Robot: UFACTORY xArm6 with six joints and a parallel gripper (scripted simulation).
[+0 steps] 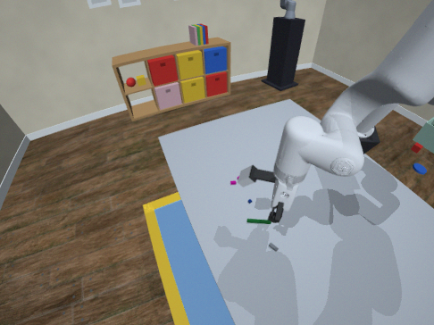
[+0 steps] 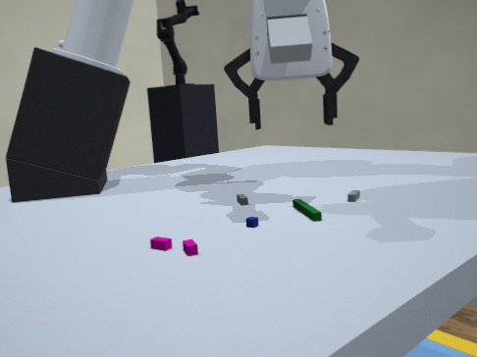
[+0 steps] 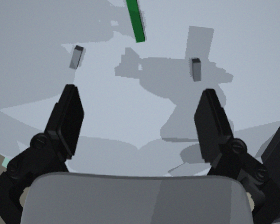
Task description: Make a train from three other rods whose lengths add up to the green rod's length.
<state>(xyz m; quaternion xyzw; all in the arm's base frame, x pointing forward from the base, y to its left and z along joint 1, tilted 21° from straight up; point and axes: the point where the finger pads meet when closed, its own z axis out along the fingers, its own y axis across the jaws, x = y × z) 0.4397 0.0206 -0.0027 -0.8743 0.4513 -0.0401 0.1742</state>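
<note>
The blue rod lies 110 mm below my hand and 100 mm to the right of it. From my hand the other things lie so: green rod: 110 mm below, 30 mm ahead, 20 mm to the right.
</note>
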